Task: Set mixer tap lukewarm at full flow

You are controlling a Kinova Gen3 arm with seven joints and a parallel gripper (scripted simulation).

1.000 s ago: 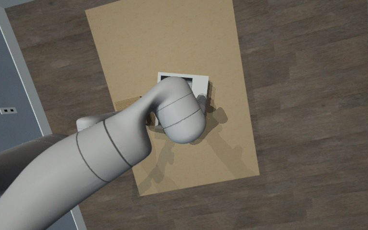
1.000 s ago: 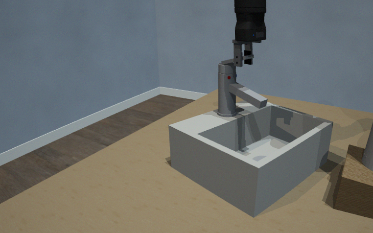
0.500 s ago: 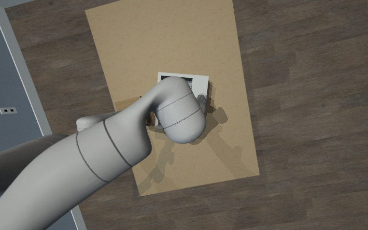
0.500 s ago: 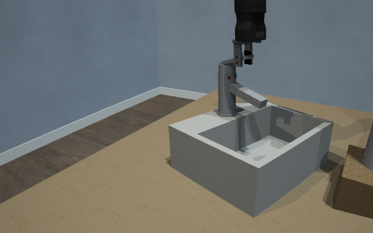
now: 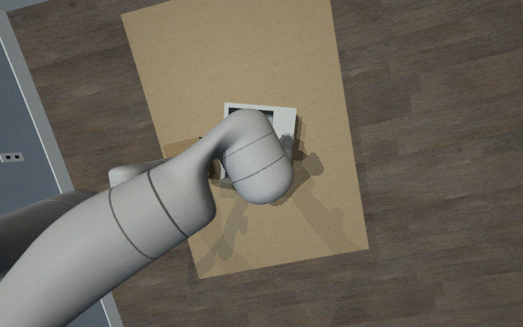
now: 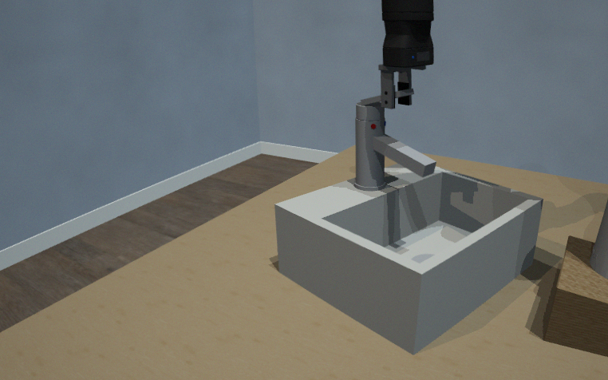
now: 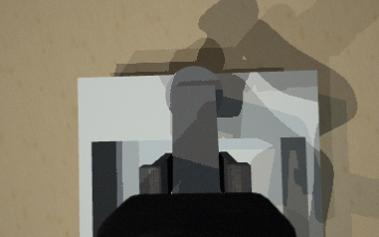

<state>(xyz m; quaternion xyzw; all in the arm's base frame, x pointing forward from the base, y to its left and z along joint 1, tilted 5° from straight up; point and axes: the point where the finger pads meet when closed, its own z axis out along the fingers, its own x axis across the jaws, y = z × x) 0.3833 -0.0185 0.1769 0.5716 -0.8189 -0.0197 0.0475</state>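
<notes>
Now: hand 20 mm short of the flat lever, 10 mm to the left of it and 10 mm above it. Round my hand: grey square sink: 60 mm behind, 20 mm to the left, 250 mm below; then grey mixer tap: 40 mm ahead, 10 mm to the right, 60 mm below.
</notes>
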